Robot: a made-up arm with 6 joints.
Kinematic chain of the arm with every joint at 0, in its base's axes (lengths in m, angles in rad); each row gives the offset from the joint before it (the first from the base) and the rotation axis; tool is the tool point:
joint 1: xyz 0 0 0.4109 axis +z
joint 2: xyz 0 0 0 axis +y
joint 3: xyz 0 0 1.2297 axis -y
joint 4: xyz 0 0 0 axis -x
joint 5: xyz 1.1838 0 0 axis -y
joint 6: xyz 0 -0.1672 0 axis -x
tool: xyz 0 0 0
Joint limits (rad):
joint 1: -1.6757..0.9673
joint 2: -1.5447..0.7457
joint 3: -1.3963..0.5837
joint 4: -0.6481..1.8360
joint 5: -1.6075..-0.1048
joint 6: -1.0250..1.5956
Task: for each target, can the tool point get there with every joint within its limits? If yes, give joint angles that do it. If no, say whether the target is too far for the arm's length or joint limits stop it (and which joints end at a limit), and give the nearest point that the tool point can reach.
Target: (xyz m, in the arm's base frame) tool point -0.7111 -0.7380 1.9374
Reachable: yes | joints 0.6417 -1.2786 0.1320 0.1376 -0.2398 -0.2108
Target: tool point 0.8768 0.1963 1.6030
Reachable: yes | joints 0.3982 -0.2470 -0.2037 -0.3134 -0.8727 0.5607
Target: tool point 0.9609 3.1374 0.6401
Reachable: no: too far | nearest point 1.0880 1.6556 0.9774 | short by 1.525 m
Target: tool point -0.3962 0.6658 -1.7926
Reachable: no: joint limits stop it (at a limit: joint 1, joint 2, joint 4) | nearest point 0.3274 0.5522 0.1353 | short by 2.062 m
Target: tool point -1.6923 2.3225 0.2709
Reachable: no: too far | nearest point -1.1764 1.6144 1.3590 | short by 1.397 m
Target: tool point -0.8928 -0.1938 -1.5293
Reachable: no: joint limits stop it (at a limit: joint 1, joint 2) | nearest point -0.2302 -0.5894 0.1519 | short by 1.850 m
